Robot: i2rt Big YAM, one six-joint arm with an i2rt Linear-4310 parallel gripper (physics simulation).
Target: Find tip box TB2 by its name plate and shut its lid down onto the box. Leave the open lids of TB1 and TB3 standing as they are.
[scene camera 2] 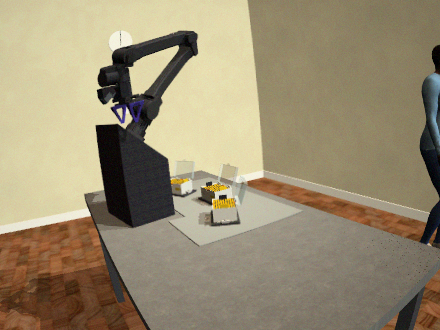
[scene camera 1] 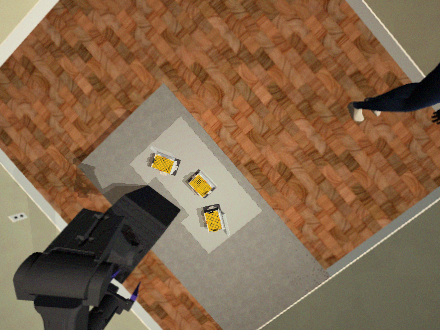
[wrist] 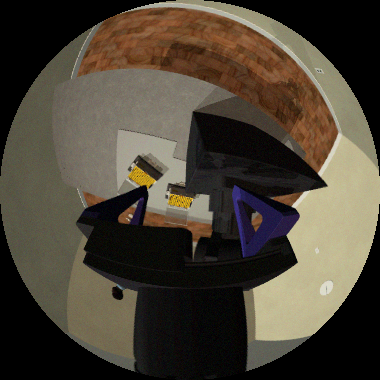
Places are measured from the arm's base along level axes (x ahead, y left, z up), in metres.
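Pixels of known places: gripper, fingertip midpoint: (scene camera 2: 129,123) (scene camera 1: 129,276) (wrist: 189,189); arm's base at its link origin: (scene camera 2: 131,138) (wrist: 232,185).
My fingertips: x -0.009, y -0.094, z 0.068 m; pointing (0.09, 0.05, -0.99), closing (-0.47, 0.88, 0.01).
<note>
For each thing: its middle in the pictures, then the offset to it from my fingertips. "spot": a spot on its surface instead. Level surfaces: height alone.
- middle box at the middle of its body: (scene camera 2: 215,186) (wrist: 179,201) (scene camera 1: 200,186) dz -0.330, dx +0.355, dy +0.133 m
- far box at the middle of its body: (scene camera 2: 175,186) (scene camera 1: 163,165) dz -0.361, dx +0.223, dy +0.353 m
- middle lid at a spot on its surface: (scene camera 2: 228,173) spot: dz -0.286, dx +0.427, dy +0.152 m
- far lid at a spot on its surface: (scene camera 2: 185,169) spot: dz -0.292, dx +0.294, dy +0.401 m
- pale mat at its surface level: dz -0.394 m
- grey table at its surface level: dz -0.397 m
Three white tip boxes with yellow tips stand with clear lids open: a near box (scene camera 1: 213,220) (scene camera 2: 224,214) (wrist: 142,176), a middle box (scene camera 1: 201,185) (scene camera 2: 216,192) (wrist: 180,201) and a far box (scene camera 1: 163,164) (scene camera 2: 181,186). Their lids stand upright: the near lid (scene camera 2: 242,191), the middle lid (scene camera 2: 228,173) and the far lid (scene camera 2: 185,169). The name plates are too small to read, so I cannot tell which box is TB2. My gripper (scene camera 2: 129,122) (wrist: 189,189) is open and empty, high beside the black pedestal, well away from the boxes. The far box does not show in the wrist view.
The boxes stand on a pale mat (scene camera 1: 240,205) (scene camera 2: 270,212) (wrist: 127,145) on the grey table (scene camera 1: 250,265) (scene camera 2: 270,270) (wrist: 85,125). A tall black slant-topped pedestal (scene camera 1: 150,210) (scene camera 2: 135,185) (wrist: 235,150) stands between my gripper and the boxes. A person (scene camera 1: 405,97) (scene camera 2: 432,125) stands beyond the table.
</note>
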